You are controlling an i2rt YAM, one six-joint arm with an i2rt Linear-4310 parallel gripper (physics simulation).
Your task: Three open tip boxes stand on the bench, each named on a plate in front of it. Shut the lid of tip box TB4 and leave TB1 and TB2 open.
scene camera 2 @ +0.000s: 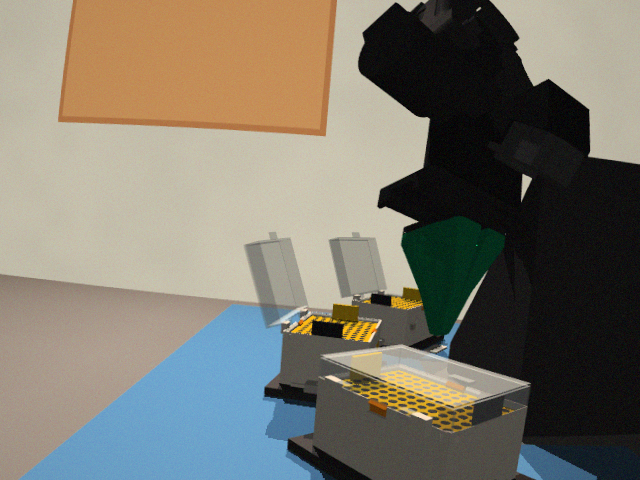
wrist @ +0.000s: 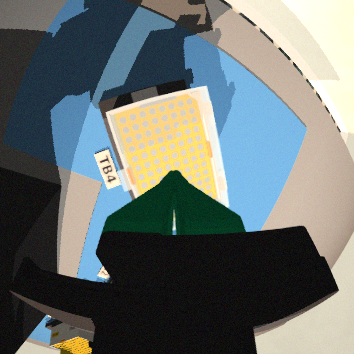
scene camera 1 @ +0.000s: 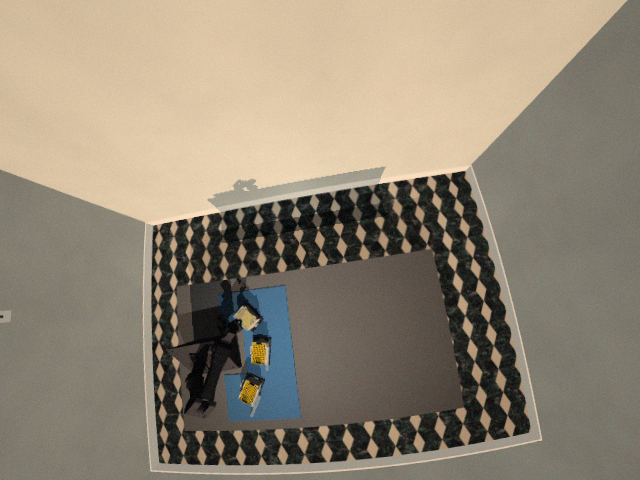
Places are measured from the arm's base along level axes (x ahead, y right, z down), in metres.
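Where they show: gripper, fingertip midpoint: point(scene camera 2: 438, 334) point(wrist: 173, 177) point(scene camera 1: 241, 319); arm's base, origin of the base link: point(scene camera 2: 631, 288) point(scene camera 1: 200, 362).
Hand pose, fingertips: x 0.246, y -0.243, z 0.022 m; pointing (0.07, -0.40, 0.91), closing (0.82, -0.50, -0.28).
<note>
Each offset is from my fingertips to the top centre of the thing. "spot": to the spot under its first point. Level surfaces: height alone.
Tip box TB4 @[dx +0.000, dy +0.002, dz +0.024 m] point(scene camera 1: 248, 316) point(scene camera 2: 403, 446) point(wrist: 165, 130) is the nearest box in scene camera 2. Its clear lid @[spot: dx +0.015, dy +0.011, dz +0.024 m] point(scene camera 2: 413, 362) point(wrist: 216, 130) lies down flat over the yellow tip rack. Its name plate @[spot: dx -0.039, dy +0.042, dz +0.100 m] point(wrist: 106, 169) reads TB4. The middle box @[dx +0.076, dy +0.196, dz +0.036 m] point(scene camera 1: 260, 351) point(scene camera 2: 305, 359) and the far box @[dx +0.011, dy +0.414, dz +0.036 m] point(scene camera 1: 249, 392) point(scene camera 2: 387, 322) have their lids @[spot: dx +0.159, dy +0.212, dz +0.000 m] point(scene camera 2: 276, 279) @[spot: dx +0.087, dy +0.451, dz +0.000 m] point(scene camera 2: 356, 266) standing up open; their names cannot be read. My gripper point(scene camera 1: 238, 322) point(scene camera 2: 439, 333) point(wrist: 173, 177) is shut and empty, pointing down close to TB4's plate side, above rim height. Contact is not visible.
The boxes stand in a row on a blue mat @[dz +0.102 m] point(scene camera 1: 281, 377) point(scene camera 2: 170, 392) point(wrist: 260, 130) on the grey-brown bench @[dz +0.105 m] point(scene camera 1: 372, 330). The black arm point(scene camera 1: 211, 369) stands at the left in scene camera 1. An orange board point(scene camera 2: 196, 62) hangs on the wall.
</note>
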